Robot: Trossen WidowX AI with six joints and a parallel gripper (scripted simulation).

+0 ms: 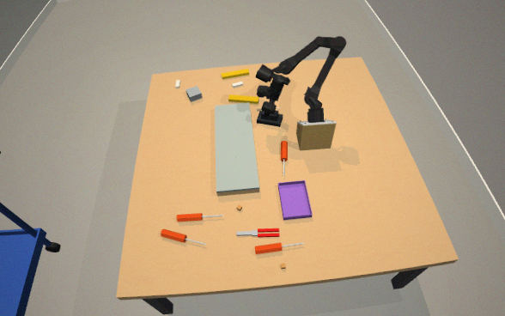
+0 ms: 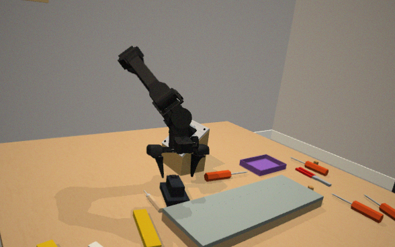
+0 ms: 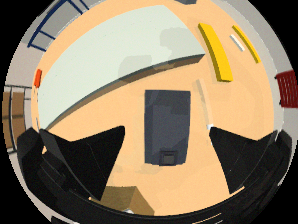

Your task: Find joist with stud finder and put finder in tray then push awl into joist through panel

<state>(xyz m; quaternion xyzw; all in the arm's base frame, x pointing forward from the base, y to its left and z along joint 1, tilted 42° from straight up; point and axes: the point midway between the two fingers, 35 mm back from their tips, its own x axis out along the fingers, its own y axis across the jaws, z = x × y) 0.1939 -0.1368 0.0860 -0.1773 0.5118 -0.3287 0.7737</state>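
Right now my gripper tip is 2 cm past the stud finder, 1 cm to the right of it and 3 cm above it. From my gripper tip the other things lie so: purple tray (7 cm behind, 48 cm to the left, 6 cm below); awl (2 cm behind, 8 cm to the right, 7 cm below); grey cube (39 cm ahead, 23 cm to the right, 6 cm below).
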